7 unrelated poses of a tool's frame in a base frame.
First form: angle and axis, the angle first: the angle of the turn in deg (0 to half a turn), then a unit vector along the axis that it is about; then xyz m.
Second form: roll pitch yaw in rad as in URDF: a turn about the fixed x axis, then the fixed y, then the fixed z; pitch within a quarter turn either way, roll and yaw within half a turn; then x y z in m. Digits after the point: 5 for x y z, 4 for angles.
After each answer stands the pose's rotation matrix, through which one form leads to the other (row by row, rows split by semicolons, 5 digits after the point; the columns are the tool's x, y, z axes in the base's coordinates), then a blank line. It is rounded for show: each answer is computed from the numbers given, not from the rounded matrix.
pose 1, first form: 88.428 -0.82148 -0.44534 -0.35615 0.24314 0.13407 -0.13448
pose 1, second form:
-1.3484 -0.8179 -0.0003 0.24314 0.13407 -0.13448
0.68375 0.71182 -0.16063; -0.00021 0.22032 0.97543; 0.72972 -0.66691 0.15080

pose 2, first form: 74.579 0.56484 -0.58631 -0.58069 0.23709 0.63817 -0.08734
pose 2, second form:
0.9970 -0.3304 -1.0137 0.23709 0.63817 -0.08734
0.50012 0.31667 -0.80598; -0.80289 0.51826 -0.29457; 0.32442 0.79443 0.51344

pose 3, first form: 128.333 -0.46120 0.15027 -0.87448 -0.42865 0.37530 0.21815
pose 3, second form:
-0.7485 -0.5652 -1.9032 -0.42865 0.37530 0.21815
-0.27560 0.57367 0.77133; -0.79825 -0.58364 0.14886; 0.53558 -0.57468 0.61878

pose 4, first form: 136.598 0.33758 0.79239 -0.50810 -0.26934 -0.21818 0.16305
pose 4, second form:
-2.1158 0.9984 2.9320 -0.26934 -0.21818 0.16305
-0.52979 0.81096 0.24832; 0.11272 0.35751 -0.92708; -0.84060 -0.46317 -0.28082

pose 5, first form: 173.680 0.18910 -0.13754 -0.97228 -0.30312 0.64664 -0.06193
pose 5, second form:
0.3121 0.3591 -2.9711 -0.30312 0.64664 -0.06193
-0.92262 0.05517 -0.38174; -0.15889 -0.95620 0.24582; -0.35146 0.28746 0.89098

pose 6, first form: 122.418 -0.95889 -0.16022 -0.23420 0.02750 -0.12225 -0.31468
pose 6, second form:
-2.1119 -0.5009 0.0437 0.02750 -0.12225 -0.31468
0.87631 0.43370 0.20971; 0.03829 -0.49666 0.86710; 0.48022 -0.75182 -0.45184

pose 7, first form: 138.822 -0.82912 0.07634 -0.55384 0.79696 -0.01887 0.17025
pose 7, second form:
-1.9047 -0.8550 -0.8106 0.79696 -0.01887 0.17025
0.45218 0.25371 0.85508; -0.47558 -0.74245 0.47179; 0.75456 -0.61999 -0.21506

